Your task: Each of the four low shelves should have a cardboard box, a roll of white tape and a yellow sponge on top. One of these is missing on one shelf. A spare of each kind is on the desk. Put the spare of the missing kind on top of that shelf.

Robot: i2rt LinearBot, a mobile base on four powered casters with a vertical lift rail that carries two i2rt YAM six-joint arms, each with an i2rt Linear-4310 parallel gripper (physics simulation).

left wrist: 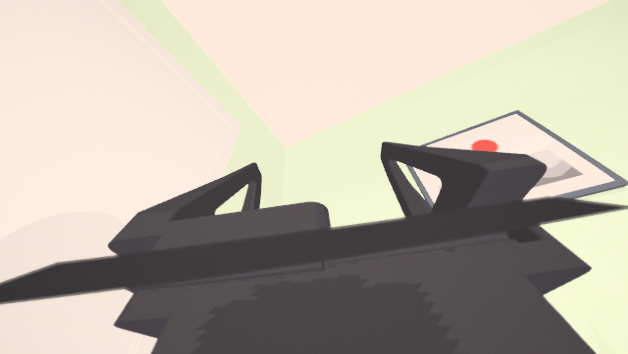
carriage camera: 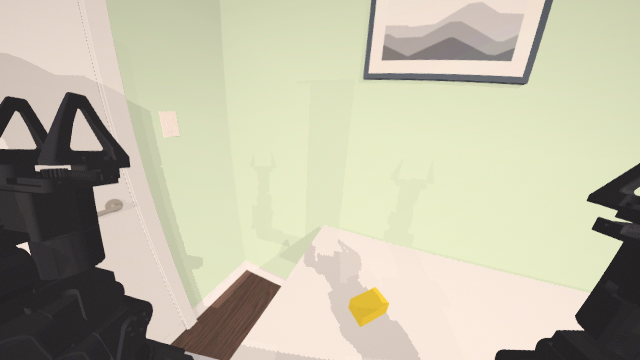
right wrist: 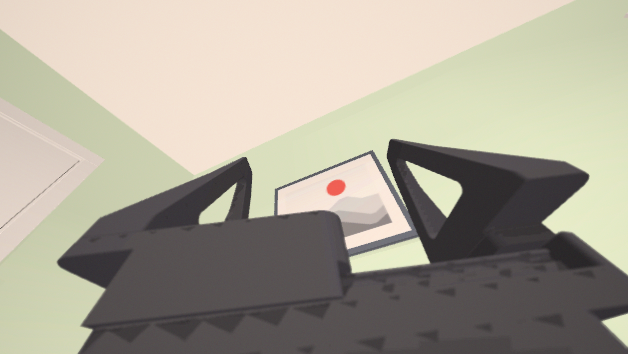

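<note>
A yellow sponge lies on the white desk at the lower middle of the carriage view, within the shadow of the robot. My left gripper is open and empty, upright at the left of the carriage view, with its fingers well apart in the left wrist view. My right gripper is open and empty; one finger of it shows at the right edge of the carriage view. Both grippers are raised, away from the sponge. The low shelves, the cardboard boxes and the tape rolls do not show in these views.
The desk's far edge meets the green wall. A framed picture hangs above it. A white door with a handle stands at the left. Dark wood floor shows between door and desk.
</note>
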